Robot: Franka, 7 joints.
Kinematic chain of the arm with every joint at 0, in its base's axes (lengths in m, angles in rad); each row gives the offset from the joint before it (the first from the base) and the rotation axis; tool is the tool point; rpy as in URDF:
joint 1: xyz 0 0 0.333 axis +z
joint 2: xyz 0 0 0 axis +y
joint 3: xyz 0 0 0.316 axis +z
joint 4: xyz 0.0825 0 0 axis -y
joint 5: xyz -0.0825 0 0.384 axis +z
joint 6: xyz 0 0 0 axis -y
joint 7: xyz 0.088 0 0 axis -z
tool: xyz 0 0 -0.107 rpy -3.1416 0 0
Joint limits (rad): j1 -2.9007..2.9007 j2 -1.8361..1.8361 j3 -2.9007..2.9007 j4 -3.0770..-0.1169 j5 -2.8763..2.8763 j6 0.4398..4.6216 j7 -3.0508..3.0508
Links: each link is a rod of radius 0.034 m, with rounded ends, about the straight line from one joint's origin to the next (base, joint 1, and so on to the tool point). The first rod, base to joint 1, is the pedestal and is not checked.
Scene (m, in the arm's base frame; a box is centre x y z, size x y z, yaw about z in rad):
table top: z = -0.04
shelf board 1: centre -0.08 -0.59 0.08 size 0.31 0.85 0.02 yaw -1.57
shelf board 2: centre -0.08 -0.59 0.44 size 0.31 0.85 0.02 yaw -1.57
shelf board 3: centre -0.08 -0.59 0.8 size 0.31 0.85 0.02 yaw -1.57
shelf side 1: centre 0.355 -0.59 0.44 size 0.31 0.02 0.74 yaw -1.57
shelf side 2: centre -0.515 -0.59 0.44 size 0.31 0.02 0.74 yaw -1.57
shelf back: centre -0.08 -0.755 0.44 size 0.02 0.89 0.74 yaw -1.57
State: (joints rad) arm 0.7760 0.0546 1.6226 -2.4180 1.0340 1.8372 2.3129
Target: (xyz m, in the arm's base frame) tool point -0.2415 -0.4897 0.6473
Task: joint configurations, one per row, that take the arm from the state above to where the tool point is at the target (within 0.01 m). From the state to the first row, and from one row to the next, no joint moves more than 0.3 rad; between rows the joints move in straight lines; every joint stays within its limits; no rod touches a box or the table.
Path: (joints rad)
1: 0.9857 0.0739 1.8500 -2.2661 1.0741 1.8245 2.3129
2: 1.1954 0.0933 2.0774 -2.1142 1.1141 1.8118 2.3129
3: 1.4051 0.1126 2.3048 -1.9622 1.1542 1.7990 2.3129
4: 1.6148 0.1319 2.5322 -1.8103 1.1943 1.7863 2.3129

